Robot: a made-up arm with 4 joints.
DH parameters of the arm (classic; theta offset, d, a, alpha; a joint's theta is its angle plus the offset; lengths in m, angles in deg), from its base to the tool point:
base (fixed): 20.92 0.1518 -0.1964 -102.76
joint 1: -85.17 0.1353 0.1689 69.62
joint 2: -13.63 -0.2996 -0.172 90
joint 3: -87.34 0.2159 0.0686 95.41
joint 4: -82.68 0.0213 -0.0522 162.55
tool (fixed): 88.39 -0.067 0 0
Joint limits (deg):
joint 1: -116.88..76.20
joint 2: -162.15..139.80
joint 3: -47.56..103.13
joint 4: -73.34..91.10
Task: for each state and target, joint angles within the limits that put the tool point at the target. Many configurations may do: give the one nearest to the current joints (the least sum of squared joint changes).
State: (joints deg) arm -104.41 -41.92 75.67 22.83
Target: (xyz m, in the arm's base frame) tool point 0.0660 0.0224 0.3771
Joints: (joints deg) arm -61.67 -44.53 100.04 20.01
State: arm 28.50 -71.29 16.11 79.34
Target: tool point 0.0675 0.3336 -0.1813
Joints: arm 47.84 -115.88 0.45 58.06
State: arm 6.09 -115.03 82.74 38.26
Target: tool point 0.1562 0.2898 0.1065
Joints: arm -4.88 -105.63 88.29 36.15
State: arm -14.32 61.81 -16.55 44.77
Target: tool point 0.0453 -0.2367 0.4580
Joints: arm -4.24 73.13 -24.97 57.84
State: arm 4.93 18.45 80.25 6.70
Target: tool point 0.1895 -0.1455 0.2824
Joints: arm 22.58 36.73 103.13 -20.37
